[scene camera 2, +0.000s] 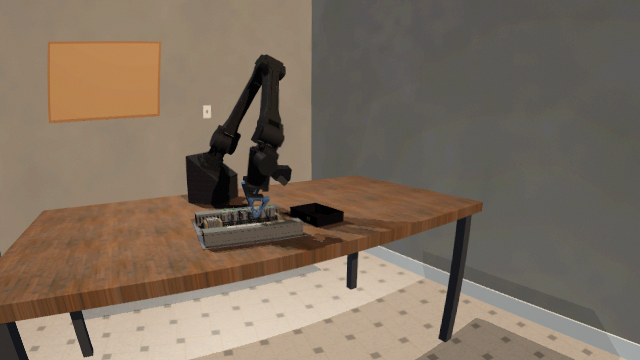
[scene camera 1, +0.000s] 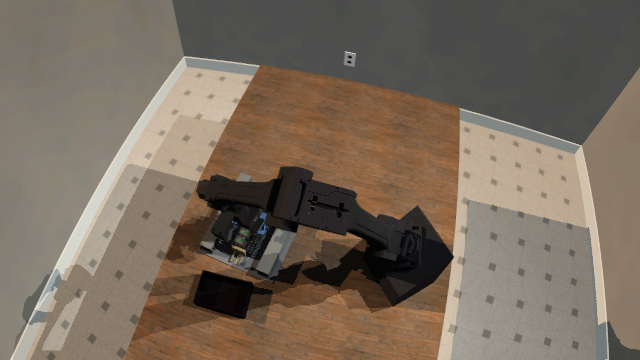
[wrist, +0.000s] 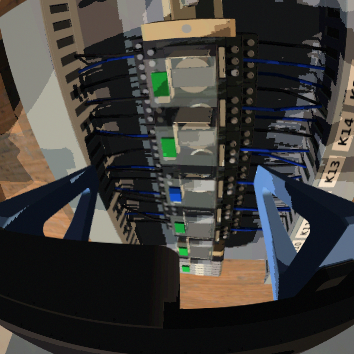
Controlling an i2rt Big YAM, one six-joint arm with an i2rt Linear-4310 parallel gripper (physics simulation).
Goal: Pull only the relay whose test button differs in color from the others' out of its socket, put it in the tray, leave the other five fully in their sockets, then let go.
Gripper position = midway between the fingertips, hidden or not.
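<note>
My gripper (scene camera 2: 252, 210) is here in the scene, and the wrist view shows me my gripper (wrist: 175, 173) too.
</note>
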